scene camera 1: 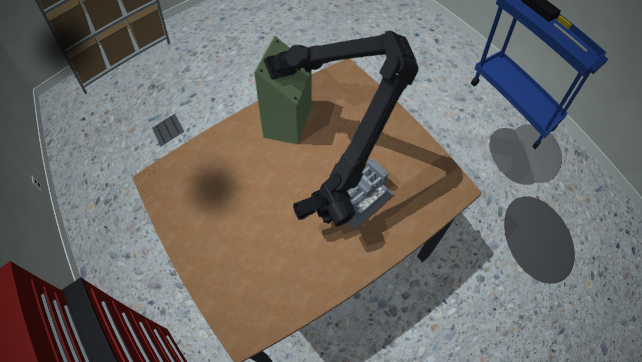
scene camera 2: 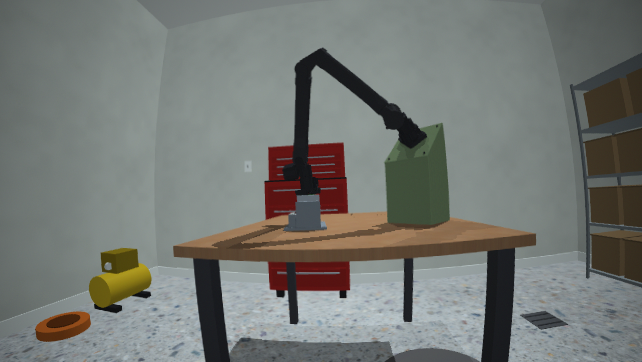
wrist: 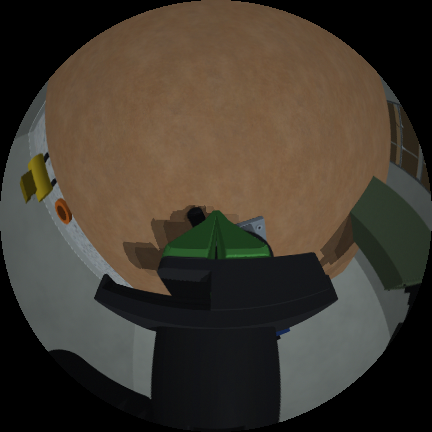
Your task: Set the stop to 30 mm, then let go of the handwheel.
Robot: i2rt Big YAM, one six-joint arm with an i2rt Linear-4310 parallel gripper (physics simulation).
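Frame: origin at the arm's base, x left, y back, z up, level; millimetres.
Seen in the pictures: gripper, fingertip midpoint: (wrist: 215,215); arm's base, origin of the base link: (scene camera 1: 279,66) (scene camera 2: 413,138).
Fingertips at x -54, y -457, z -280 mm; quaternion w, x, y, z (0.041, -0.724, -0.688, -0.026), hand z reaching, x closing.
Observation:
Offsets run from my fingertips to a thing's middle. "spot": to the spot under its first point.
My gripper (wrist: 215,215) is shut with nothing between its green fingers. It points down over the grey device (scene camera 1: 378,169) (scene camera 2: 308,216) (wrist: 261,223) on the table. The handwheel's black crank handle @(dz -9, dx +21, dy -15 mm) (wrist: 195,216) stands just left of the closed fingertips in the wrist view, outside them. The fingers and gripper body cover most of the black wheel. In both scene views the arm or device hides the fingertips. White marked strips @(spot: dz +4, dx +178, dy -8 mm) (scene camera 1: 372,196) show on the device in scene camera 1. They are too small to read, and I cannot make out the stop or its setting.
The arm is mounted on a tall green pedestal (scene camera 1: 280,112) (scene camera 2: 415,192) (wrist: 392,232) on the wooden table (scene camera 1: 225,265) (scene camera 2: 360,250) (wrist: 215,100). A red tool cabinet (scene camera 2: 305,162), a blue cart (scene camera 1: 522,92) and shelving with boxes (scene camera 2: 580,130) stand away from the table.

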